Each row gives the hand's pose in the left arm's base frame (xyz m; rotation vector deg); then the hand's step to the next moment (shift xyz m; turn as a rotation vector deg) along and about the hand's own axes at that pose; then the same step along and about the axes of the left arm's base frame.
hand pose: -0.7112 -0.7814 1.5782 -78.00 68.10 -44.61
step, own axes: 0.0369 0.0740 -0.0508 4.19 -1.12 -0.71
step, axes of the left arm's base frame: -0.0532 -0.0416 -0.0697 0.74 -4.31 0.46
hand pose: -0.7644 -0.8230 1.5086 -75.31 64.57 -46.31
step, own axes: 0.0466 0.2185 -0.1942 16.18 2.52 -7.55
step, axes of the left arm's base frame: -0.2005 -0.0766 -0.2038 -2.67 -17.26 -4.48
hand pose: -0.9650 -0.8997 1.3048 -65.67 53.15 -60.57
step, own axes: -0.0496 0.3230 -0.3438 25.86 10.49 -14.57
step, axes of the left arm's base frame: -0.2871 -0.0088 -0.3775 -5.59 -27.66 -13.95
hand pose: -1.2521 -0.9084 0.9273 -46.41 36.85 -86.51
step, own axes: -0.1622 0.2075 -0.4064 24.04 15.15 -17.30
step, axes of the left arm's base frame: -0.1979 0.1142 -0.4270 -4.94 -26.50 -19.49
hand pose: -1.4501 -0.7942 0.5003 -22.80 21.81 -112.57
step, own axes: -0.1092 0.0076 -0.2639 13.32 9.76 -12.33
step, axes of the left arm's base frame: -0.0664 0.1194 -0.2509 -2.84 -14.99 -13.85
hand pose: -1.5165 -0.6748 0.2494 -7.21 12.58 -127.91
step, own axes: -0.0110 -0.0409 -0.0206 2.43 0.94 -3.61
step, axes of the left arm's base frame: -0.0279 0.0359 -0.0121 -1.39 -2.07 -3.69
